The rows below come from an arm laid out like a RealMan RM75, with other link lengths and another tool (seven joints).
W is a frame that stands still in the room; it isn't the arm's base.
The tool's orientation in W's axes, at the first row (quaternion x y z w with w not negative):
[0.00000 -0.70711 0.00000 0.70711]
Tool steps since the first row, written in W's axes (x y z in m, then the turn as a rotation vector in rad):
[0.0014 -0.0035 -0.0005 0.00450 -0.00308 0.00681]
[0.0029 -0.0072 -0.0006 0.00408 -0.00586 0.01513]
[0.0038 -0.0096 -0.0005 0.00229 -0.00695 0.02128]
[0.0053 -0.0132 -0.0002 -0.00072 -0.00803 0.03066]
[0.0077 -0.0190 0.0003 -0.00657 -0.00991 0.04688]
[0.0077 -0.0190 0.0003 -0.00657 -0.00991 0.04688]
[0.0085 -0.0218 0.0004 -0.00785 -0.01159 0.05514]
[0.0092 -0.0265 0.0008 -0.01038 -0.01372 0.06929]
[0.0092 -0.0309 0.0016 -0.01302 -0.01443 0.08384]
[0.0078 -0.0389 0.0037 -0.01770 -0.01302 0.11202]
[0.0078 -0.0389 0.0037 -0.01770 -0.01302 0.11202]
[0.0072 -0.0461 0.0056 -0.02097 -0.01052 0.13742]
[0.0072 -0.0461 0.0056 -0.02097 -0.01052 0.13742]
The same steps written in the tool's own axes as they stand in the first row. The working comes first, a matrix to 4 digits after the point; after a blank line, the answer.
The tool's axes in the first row as the columns of a matrix, in W's axes (used below as rounded here):
[0.0000 0.0000 -1.0000]
[0.0000 1.0000 0.0000]
[1.0000 0.0000 0.0000]

[-0.0005 -0.0035 -0.0014 0.00681 -0.00308 -0.00450]
[-0.0006 -0.0072 -0.0029 0.01513 -0.00586 -0.00408]
[-0.0005 -0.0096 -0.0038 0.02128 -0.00695 -0.00229]
[-0.0002 -0.0132 -0.0053 0.03066 -0.00803 0.00072]
[0.0003 -0.0190 -0.0077 0.04688 -0.00991 0.00657]
[0.0003 -0.0190 -0.0077 0.04688 -0.00991 0.00657]
[0.0004 -0.0218 -0.0085 0.05514 -0.01159 0.00785]
[0.0008 -0.0265 -0.0092 0.06929 -0.01372 0.01038]
[0.0016 -0.0309 -0.0092 0.08384 -0.01443 0.01302]
[0.0037 -0.0389 -0.0078 0.11202 -0.01302 0.01770]
[0.0037 -0.0389 -0.0078 0.11202 -0.01302 0.01770]
[0.0056 -0.0461 -0.0072 0.13742 -0.01052 0.02097]
[0.0056 -0.0461 -0.0072 0.13742 -0.01052 0.02097]

